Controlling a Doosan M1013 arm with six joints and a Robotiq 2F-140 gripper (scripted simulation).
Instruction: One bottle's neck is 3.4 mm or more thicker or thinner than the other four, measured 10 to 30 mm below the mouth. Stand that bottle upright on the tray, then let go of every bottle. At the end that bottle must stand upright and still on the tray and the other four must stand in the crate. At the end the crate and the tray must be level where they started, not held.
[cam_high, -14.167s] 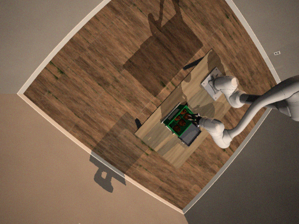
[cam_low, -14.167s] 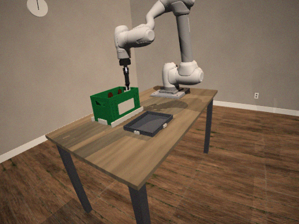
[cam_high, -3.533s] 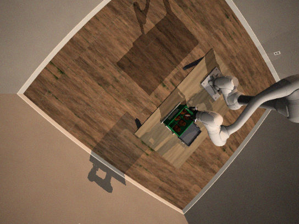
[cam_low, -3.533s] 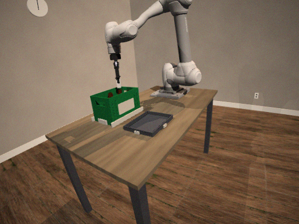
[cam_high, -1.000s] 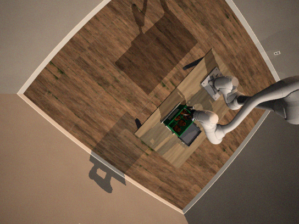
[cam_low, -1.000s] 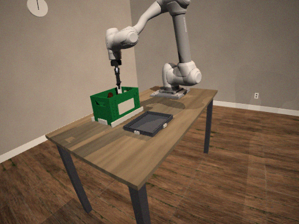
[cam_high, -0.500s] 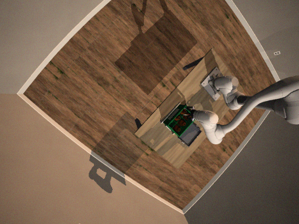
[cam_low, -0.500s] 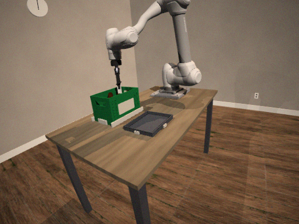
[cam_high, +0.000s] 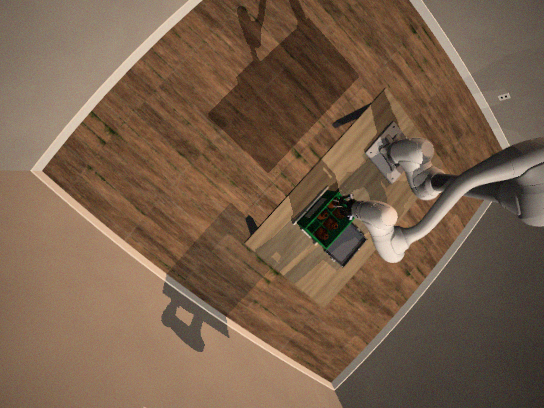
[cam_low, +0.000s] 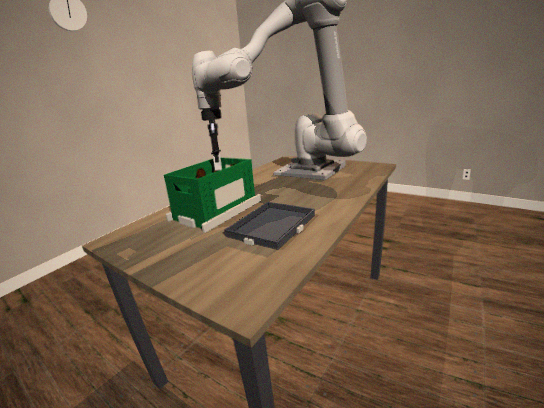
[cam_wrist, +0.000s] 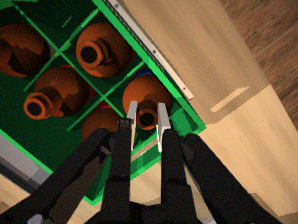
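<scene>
Now: the green crate 80 mm ahead of my hand, 50 mm to the left of it and 90 mm below it. The rest, counted from my hand: dark grey tray 70 mm ahead, 330 mm to the left, 160 mm below.
</scene>
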